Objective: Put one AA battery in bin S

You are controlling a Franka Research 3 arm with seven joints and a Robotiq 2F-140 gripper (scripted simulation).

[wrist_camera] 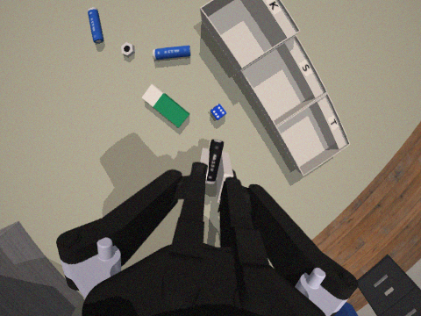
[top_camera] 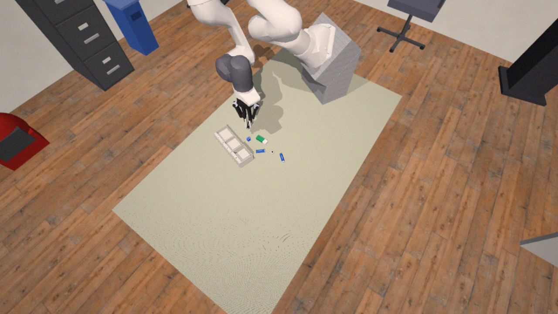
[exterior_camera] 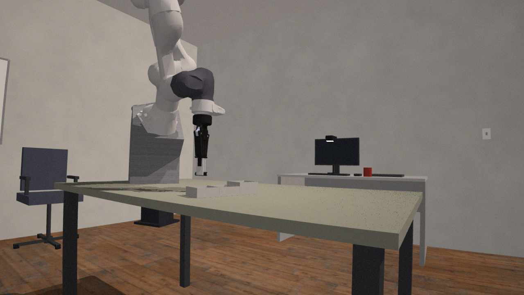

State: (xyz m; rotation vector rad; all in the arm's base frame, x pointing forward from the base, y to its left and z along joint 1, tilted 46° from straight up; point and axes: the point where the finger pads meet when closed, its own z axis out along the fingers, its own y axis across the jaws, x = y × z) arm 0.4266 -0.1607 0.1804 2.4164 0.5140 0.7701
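Now: the black AA battery 30 mm below my hand. The rest, counted from my hand: bin tray 120 mm ahead, 40 mm to the right, 80 mm below; then white ring 80 mm ahead, 160 mm to the left, 100 mm below; then blue die 50 mm ahead, 20 mm to the left, 90 mm below.
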